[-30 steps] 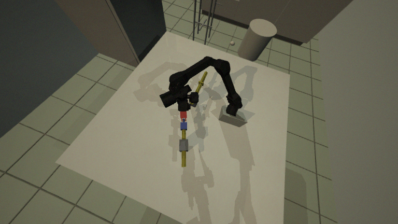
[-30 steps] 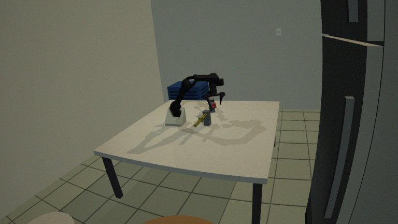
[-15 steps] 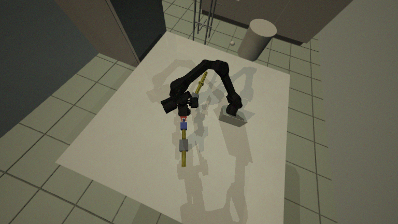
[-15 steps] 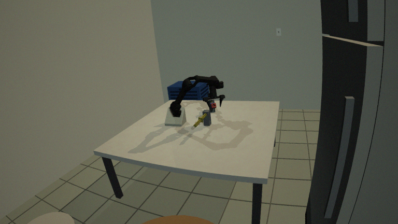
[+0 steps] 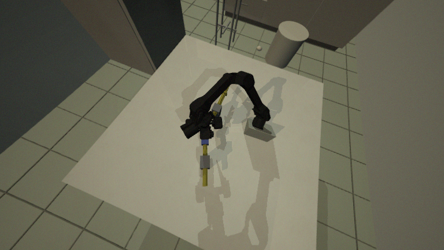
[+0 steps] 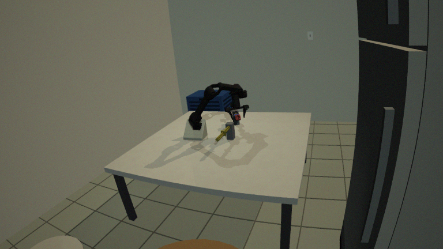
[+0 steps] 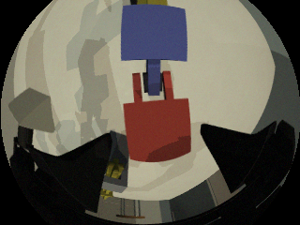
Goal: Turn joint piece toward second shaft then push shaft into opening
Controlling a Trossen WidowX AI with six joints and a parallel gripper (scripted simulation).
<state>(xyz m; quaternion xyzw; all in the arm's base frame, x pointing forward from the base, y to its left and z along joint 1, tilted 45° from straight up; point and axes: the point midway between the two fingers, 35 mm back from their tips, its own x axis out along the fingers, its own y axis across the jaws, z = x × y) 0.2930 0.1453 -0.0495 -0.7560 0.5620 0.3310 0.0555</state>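
My gripper tip is 2 cm to the right of the red square joint piece, 1 cm below it and 1 cm past it.
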